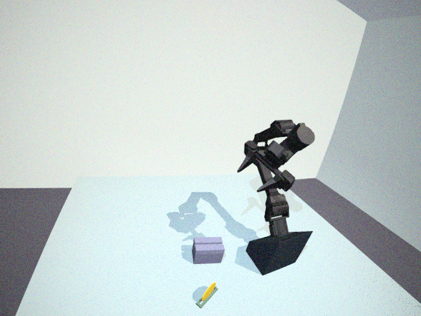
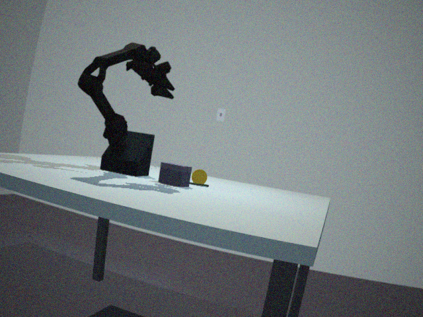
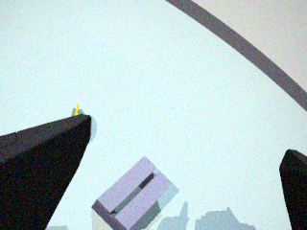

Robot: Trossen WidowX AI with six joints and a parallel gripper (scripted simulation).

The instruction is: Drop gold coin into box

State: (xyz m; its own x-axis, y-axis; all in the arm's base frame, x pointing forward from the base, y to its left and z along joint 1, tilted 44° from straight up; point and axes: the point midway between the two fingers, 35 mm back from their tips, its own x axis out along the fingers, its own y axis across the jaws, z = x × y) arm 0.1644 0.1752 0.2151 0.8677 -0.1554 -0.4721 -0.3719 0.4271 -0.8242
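My gripper tip is now 300 mm above the coin, 130 mm to the right of it and 110 mm short of it.
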